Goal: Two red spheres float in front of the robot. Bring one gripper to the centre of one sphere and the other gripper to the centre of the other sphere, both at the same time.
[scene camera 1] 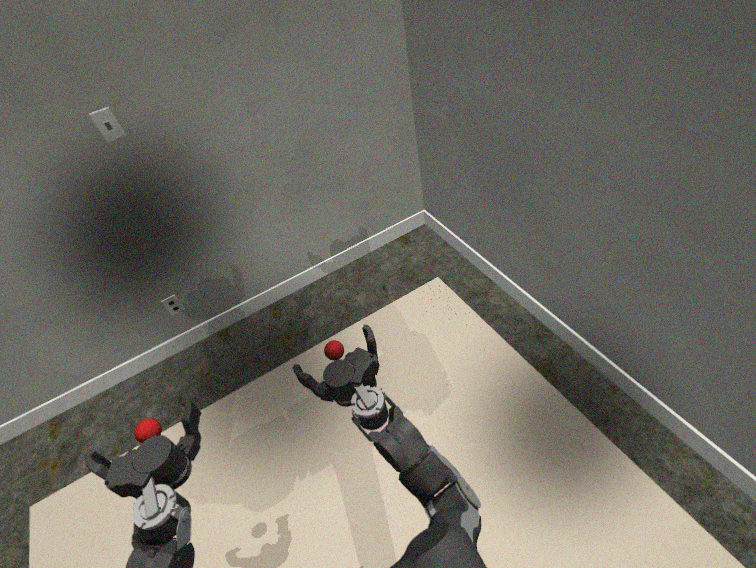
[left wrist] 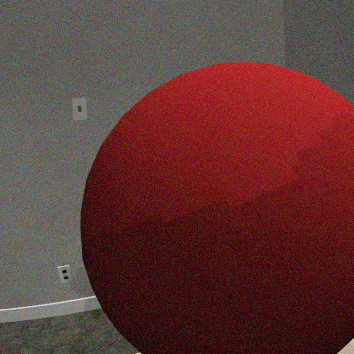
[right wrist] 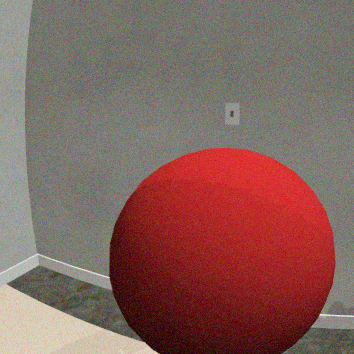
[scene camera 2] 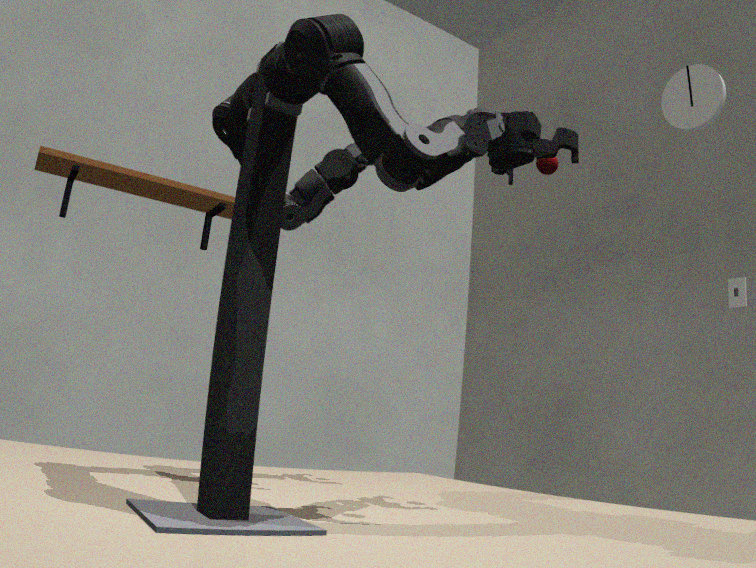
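Note:
A red sphere (scene camera 1: 147, 429) (left wrist: 225, 210) floats between the spread fingertips of my left gripper (scene camera 1: 143, 432), which is open. In the left wrist view it is very large, right of and below the middle, cut by the right and bottom edges. The other red sphere (scene camera 1: 334, 349) (scene camera 2: 546, 165) (right wrist: 222, 250) floats between the spread fingertips of my right gripper (scene camera 1: 332, 349) (scene camera 2: 542, 169), which is open. In the right wrist view it fills the lower middle and right, cut by the bottom edge. No fingers show in the wrist views. I cannot make out the left gripper in scene camera 2.
The pedestal (scene camera 2: 238, 366) stands on a flat base plate (scene camera 2: 281, 522). A wooden shelf (scene camera 2: 134, 184) is on the wall behind it. A round clock (scene camera 2: 693, 96) hangs on the wall at the right. A wall switch (scene camera 1: 107, 123) and an outlet (scene camera 1: 172, 304) are on the wall beyond the arms.

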